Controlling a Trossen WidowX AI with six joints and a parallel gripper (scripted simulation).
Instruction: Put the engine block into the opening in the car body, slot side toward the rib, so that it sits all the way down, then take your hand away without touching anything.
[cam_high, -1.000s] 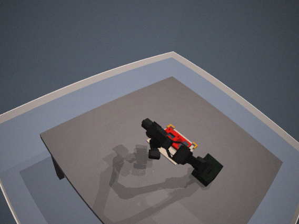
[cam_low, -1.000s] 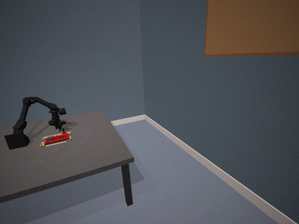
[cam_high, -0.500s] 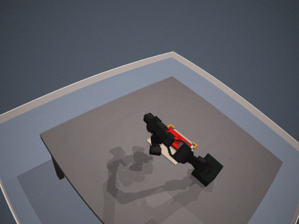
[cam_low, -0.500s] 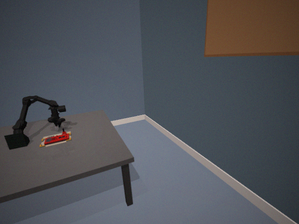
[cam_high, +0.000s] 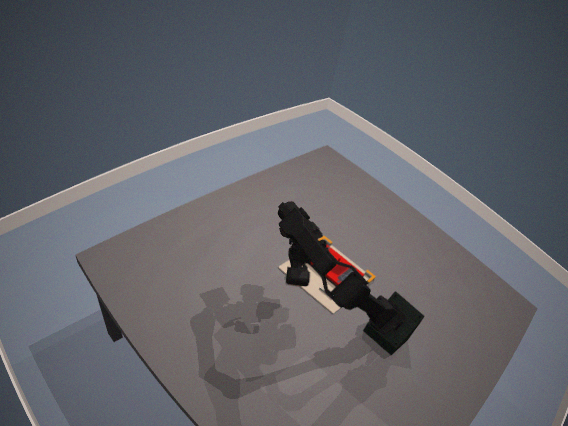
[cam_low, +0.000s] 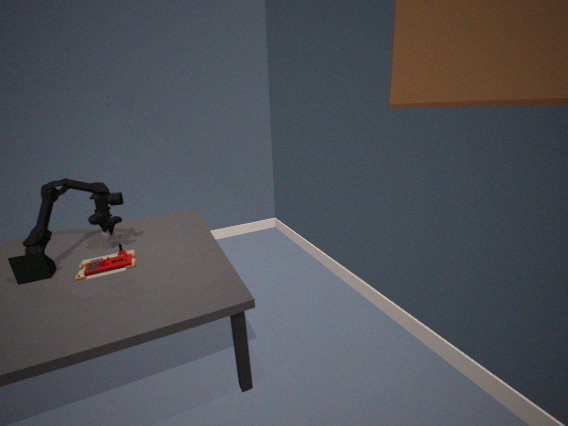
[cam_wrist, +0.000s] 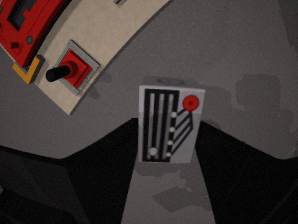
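The beige base plate lies 190 mm to the right of my gripper tip and 90 mm below it. Also, from my gripper tip: grey engine block 10 mm to the right, 10 mm below.
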